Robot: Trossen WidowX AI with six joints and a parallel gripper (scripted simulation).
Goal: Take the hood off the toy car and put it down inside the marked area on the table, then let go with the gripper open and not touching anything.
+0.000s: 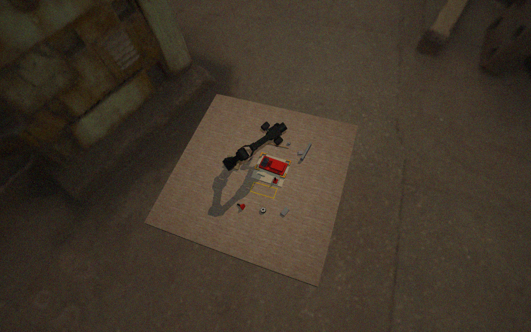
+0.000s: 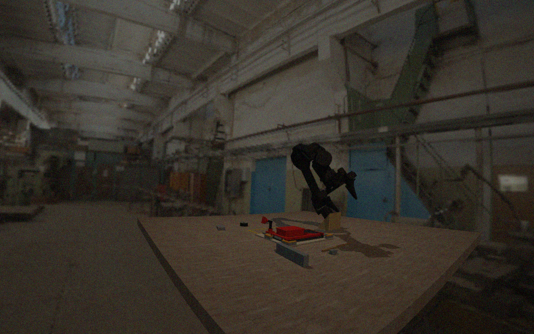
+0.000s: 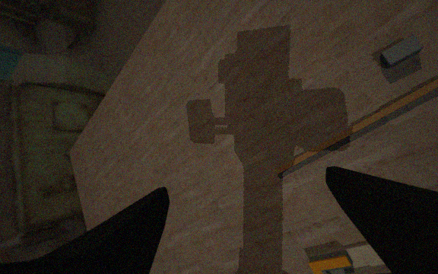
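Now: gripper tip 21 cm to the left of the hood, 11 cm above it and 8 cm short of it. From my gripper tip the other things lie so: thin wooden stick: 15 cm below, 5 cm ahead, 1 cm to the right; wheel: 56 cm to the right, 14 cm below, 4 cm ahead; grey bar: 28 cm ahead, 14 cm below, 4 cm to the right.
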